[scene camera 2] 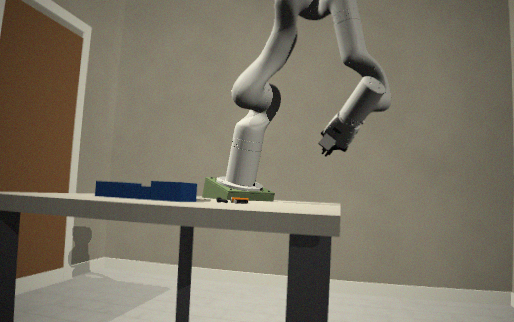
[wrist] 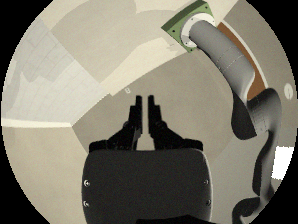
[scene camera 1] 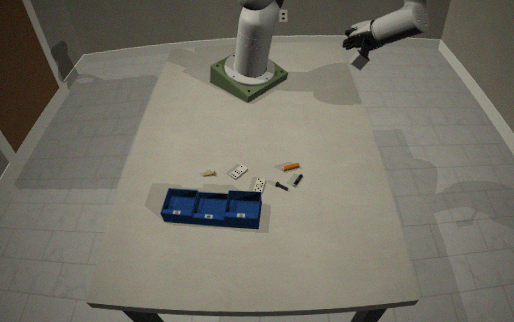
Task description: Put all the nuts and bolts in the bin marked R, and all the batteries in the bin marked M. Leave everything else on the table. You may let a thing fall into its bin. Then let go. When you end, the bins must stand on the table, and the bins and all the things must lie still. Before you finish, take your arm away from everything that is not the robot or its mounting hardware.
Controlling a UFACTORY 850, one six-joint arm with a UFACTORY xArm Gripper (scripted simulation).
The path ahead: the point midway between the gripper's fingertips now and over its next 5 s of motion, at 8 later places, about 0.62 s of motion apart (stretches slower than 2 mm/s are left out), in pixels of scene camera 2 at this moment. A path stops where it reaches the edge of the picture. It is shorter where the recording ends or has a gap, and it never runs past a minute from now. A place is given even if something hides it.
My gripper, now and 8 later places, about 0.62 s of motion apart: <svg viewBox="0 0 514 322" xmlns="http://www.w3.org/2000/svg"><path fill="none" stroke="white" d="M325 153L324 156L318 157L307 156L290 154L268 149L240 142L210 133L195 130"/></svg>
